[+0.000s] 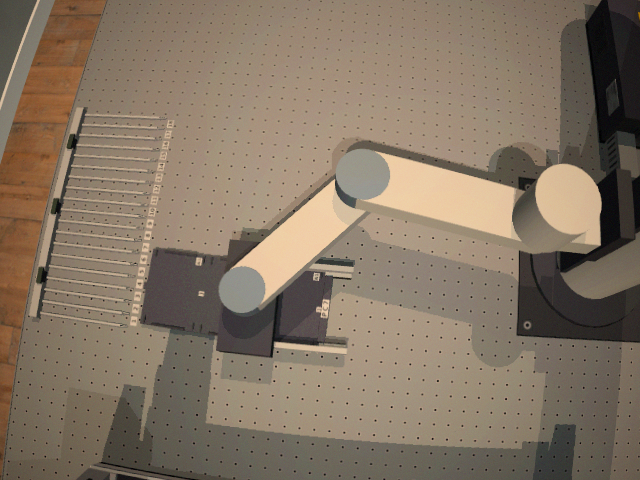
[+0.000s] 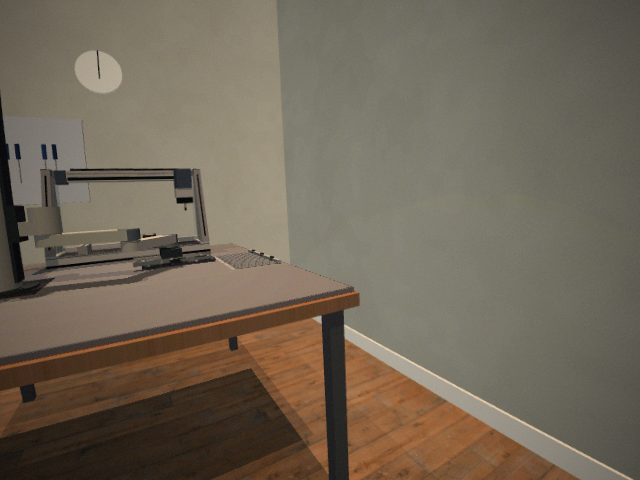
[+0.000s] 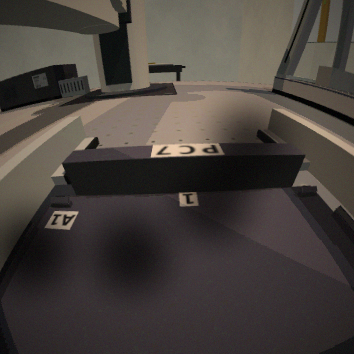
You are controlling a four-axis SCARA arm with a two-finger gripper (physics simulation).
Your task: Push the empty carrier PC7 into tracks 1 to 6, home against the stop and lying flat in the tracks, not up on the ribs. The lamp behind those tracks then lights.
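Pixels of known places: gripper, fingertip midpoint: point(image 1: 349, 311) point(image 2: 133, 262) point(image 3: 179, 122); arm's base at its link origin: point(image 1: 588, 262) point(image 3: 126, 93).
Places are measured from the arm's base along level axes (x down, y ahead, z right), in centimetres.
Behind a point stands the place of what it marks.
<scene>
The empty dark carrier PC7 point(image 1: 173, 294) @(x -2.4, y 75.2, z -13.7 cm) point(image 2: 199, 258) @(x -2.3, y 73.8, z -13.5 cm) point(image 3: 185, 265) @(x -2.4, y 52.9, z -13.0 cm) points its far end at the track labels 1 to 6. That end stands just short of the ribs of the tracks point(image 1: 86, 295) @(x -1.7, y 92.1, z -15.8 cm) point(image 2: 245, 259) @(x -1.6, y 92.5, z 2.3 cm). My gripper point(image 1: 305, 310) point(image 3: 179, 122) @(x -4.2, y 44.8, z -13.4 cm) is shut on the carrier, with one pale finger along each long side near the PC7 label. The arm's end and the dark gripper body hide the carrier's middle from above. The light stop bar point(image 1: 48, 242) @(x -2.9, y 101.6, z -7.1 cm) closes the tracks' far end. The lamp point(image 1: 40, 274) @(x -3.5, y 101.6, z -13.4 cm) behind tracks 1 to 6 is dark. The carrier's exact height is unclear.
Two more dark lamps point(image 1: 55, 205) @(x -3.5, y 101.5, z 0.1 cm) point(image 1: 71, 141) @(x -3.4, y 101.5, z 13.4 cm) sit along the stop bar. A gantry frame point(image 2: 121, 174) @(x -48.6, y 41.8, z -62.2 cm) stands on the table behind the arm. A dark box point(image 3: 40, 85) @(x -7.0, y -3.5, z 31.7 cm) point(image 1: 615, 77) @(x -11.0, y -3.5, z 34.8 cm) stands near the arm's base. The table's wooden edge runs beyond the stop bar.
</scene>
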